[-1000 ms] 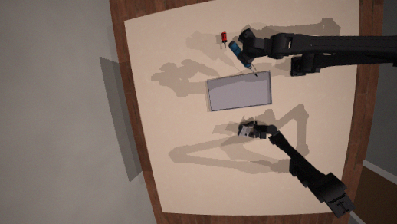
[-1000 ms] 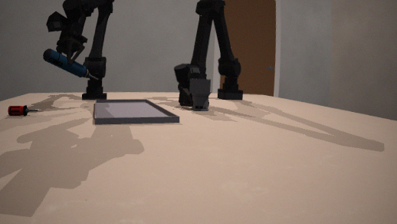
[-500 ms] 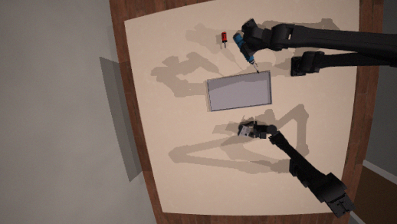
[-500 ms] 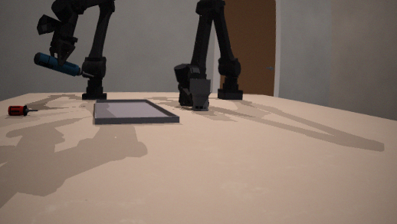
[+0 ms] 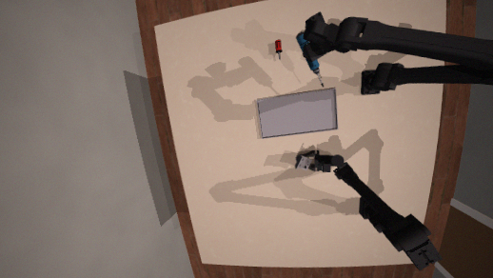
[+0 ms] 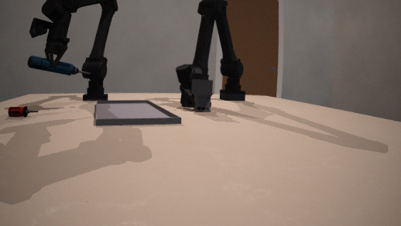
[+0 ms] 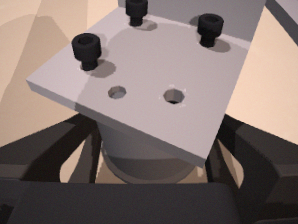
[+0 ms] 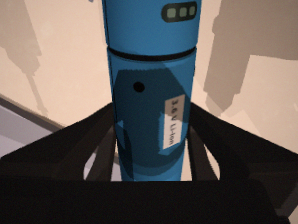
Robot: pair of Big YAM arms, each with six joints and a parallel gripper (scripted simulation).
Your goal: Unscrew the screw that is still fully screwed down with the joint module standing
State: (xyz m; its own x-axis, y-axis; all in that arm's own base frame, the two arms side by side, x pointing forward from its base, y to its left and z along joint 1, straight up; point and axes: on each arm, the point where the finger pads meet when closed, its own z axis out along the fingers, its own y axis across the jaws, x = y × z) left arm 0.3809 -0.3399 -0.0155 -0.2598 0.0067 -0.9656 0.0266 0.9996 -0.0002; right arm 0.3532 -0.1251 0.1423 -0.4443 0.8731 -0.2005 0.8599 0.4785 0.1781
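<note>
Now: the grey joint module 1 cm above my left hand. The rest, counted from my left hand: grey bracket 5 cm above; then screwdriver bit 41 cm to the right, 11 cm above, 9 cm behind; then shallow grey tray 26 cm to the right, 2 cm below, 1 cm ahead.
</note>
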